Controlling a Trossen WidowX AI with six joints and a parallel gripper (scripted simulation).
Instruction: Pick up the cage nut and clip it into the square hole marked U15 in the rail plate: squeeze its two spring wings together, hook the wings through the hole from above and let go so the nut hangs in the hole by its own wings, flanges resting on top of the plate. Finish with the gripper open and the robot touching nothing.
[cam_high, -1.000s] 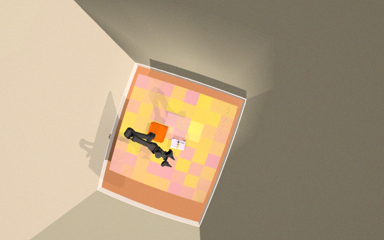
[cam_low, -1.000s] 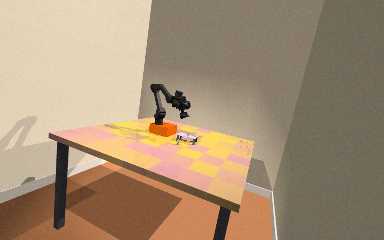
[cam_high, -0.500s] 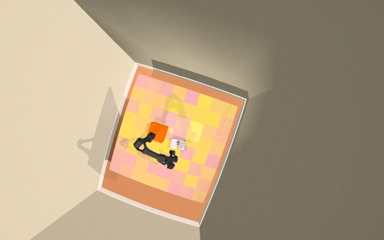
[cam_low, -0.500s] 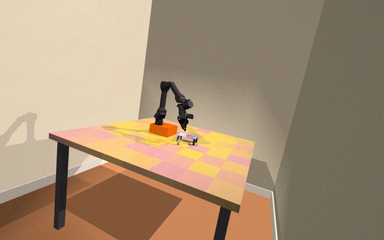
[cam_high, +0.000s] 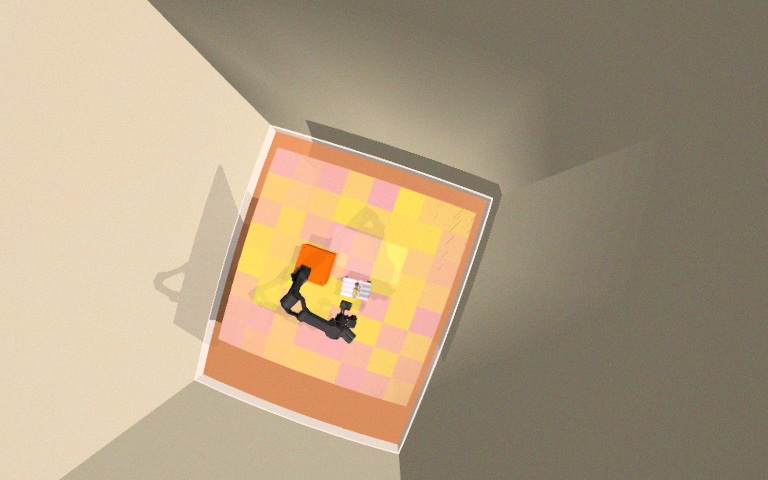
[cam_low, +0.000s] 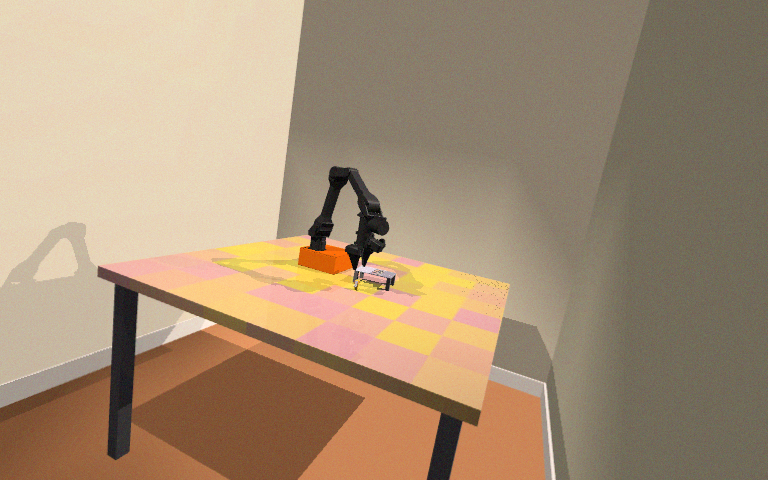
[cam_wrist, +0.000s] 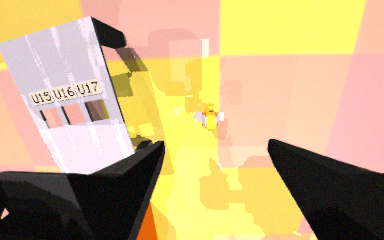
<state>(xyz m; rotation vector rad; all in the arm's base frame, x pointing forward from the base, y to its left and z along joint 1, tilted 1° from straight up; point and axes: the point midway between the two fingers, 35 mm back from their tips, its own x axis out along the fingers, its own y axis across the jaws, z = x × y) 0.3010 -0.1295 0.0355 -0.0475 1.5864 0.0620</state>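
Right now the cage nut is 7 cm below my gripper tip.
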